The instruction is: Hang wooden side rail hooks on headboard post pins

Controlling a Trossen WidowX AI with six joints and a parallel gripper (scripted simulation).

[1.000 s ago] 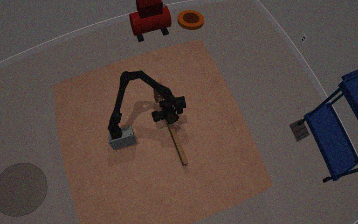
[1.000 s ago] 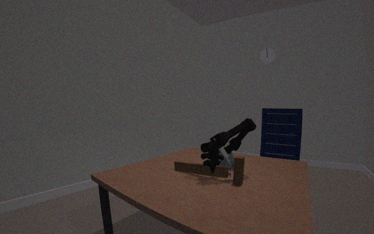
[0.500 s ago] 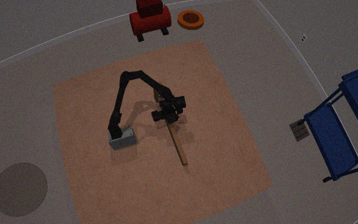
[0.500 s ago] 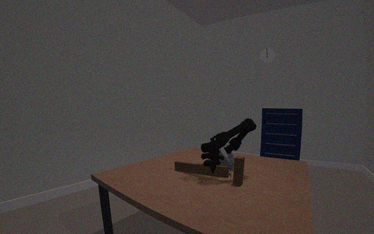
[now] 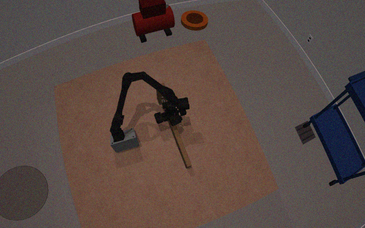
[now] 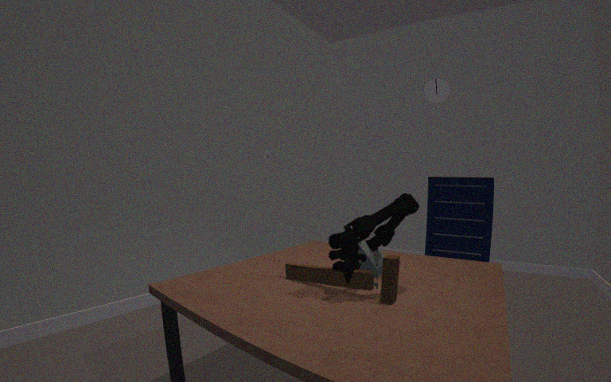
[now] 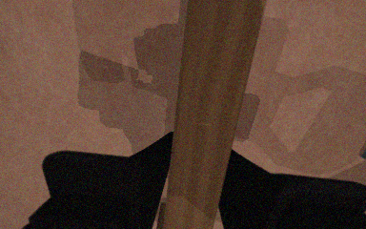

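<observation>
My gripper tip is now 17 cm to the right of the headboard post, 4 cm below it and 2 cm past it.
</observation>
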